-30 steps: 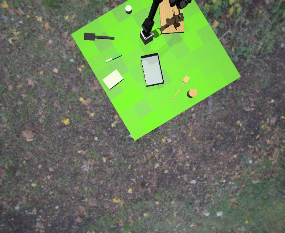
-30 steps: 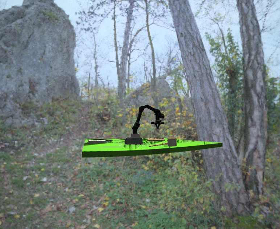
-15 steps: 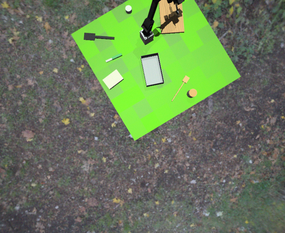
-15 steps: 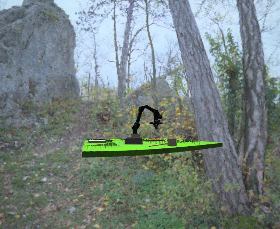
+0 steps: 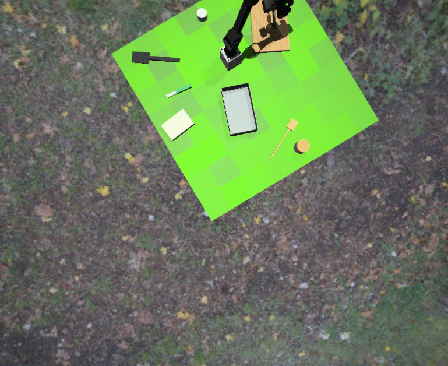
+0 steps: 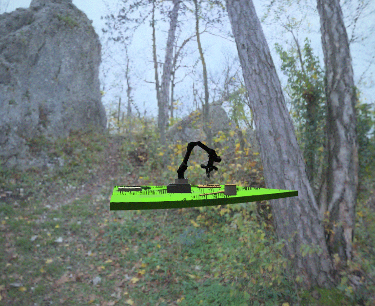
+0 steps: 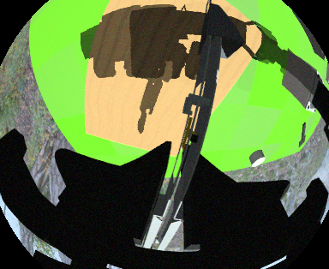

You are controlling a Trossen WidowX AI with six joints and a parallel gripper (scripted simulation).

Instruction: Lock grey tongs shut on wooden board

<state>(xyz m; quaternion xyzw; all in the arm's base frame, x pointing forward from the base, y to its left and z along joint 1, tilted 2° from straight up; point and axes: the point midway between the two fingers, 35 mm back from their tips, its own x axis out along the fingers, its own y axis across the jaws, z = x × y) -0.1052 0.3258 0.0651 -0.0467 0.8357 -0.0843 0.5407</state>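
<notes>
The wooden board is 130 mm below my gripper tip, 20 mm to the left of it and 10 mm ahead of it. Also, from my gripper tip: cream block 800 mm to the right, 380 mm ahead, 120 mm below; black spatula 780 mm to the right, 130 mm below, 100 mm behind; roasting tin 460 mm ahead, 400 mm to the right, 110 mm below.
</notes>
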